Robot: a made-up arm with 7 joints.
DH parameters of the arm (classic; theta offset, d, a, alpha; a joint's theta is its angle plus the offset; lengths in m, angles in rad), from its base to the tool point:
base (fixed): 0 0 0 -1.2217
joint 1: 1.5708 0 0 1.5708
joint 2: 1.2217 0 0 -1.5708
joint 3: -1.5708 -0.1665 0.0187 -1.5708
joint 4: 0 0 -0.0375 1.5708
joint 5: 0 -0.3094 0 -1.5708
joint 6: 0 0 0 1.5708
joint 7: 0 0 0 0
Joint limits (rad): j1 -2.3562..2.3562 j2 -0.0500..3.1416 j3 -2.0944..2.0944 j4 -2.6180..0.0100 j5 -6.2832..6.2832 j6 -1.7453..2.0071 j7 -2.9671..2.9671
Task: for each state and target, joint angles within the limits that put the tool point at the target. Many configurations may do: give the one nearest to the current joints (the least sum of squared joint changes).
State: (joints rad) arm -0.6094 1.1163 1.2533 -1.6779 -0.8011 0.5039 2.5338
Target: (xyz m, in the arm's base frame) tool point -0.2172 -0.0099 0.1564
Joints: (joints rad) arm -0.9427 1.6720 1.5932 -2.3408 -0.8011 0.5039 2.5338
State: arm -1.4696 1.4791 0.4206 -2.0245 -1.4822 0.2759 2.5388
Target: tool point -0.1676 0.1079 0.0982
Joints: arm -1.7658 0.7851 1.1368 -2.6159 -1.4822 0.2759 2.5388
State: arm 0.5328 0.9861 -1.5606 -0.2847 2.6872 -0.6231 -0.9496
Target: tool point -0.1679 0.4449 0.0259
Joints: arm 0.9160 1.4204 -1.5265 0.0015 2.6872 -0.6231 -0.9496
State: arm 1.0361 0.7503 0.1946 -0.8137 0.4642 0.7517 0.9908
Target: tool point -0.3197 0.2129 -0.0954
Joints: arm 2.0388 0.4411 0.4709 -1.4976 0.4642 0.7517 0.9908
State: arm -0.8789 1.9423 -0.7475 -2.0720 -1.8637 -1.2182 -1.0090
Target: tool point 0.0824 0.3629 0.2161
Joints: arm -0.9918 2.5655 -1.1806 -1.1915 -1.8637 -1.2182 -1.0090
